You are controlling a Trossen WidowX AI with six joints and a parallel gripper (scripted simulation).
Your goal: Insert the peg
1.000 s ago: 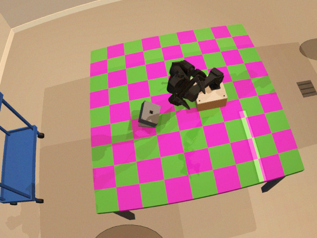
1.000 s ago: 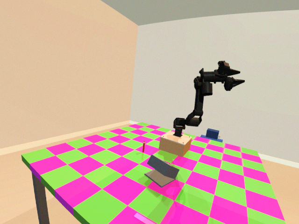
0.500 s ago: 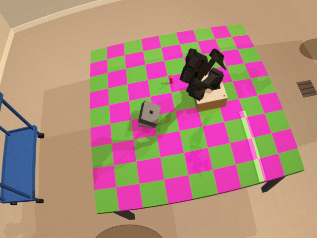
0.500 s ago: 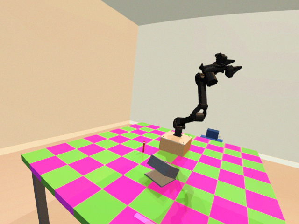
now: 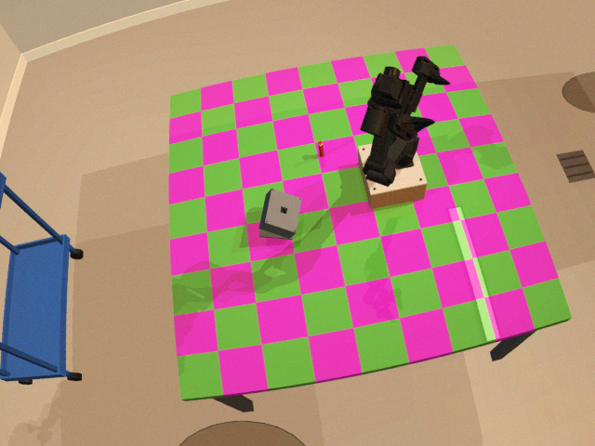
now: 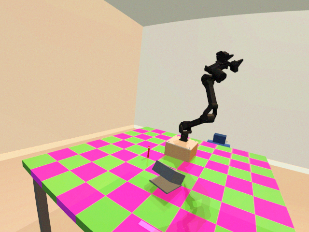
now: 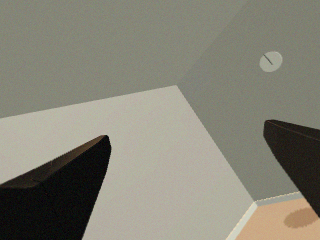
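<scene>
Right now the red square peg is 67 cm below my gripper tip, 45 cm to the right of it and 23 cm ahead of it. The rest, counted from my gripper tip: grey sloped panel 67 cm below, 41 cm ahead, 21 cm to the right.
</scene>
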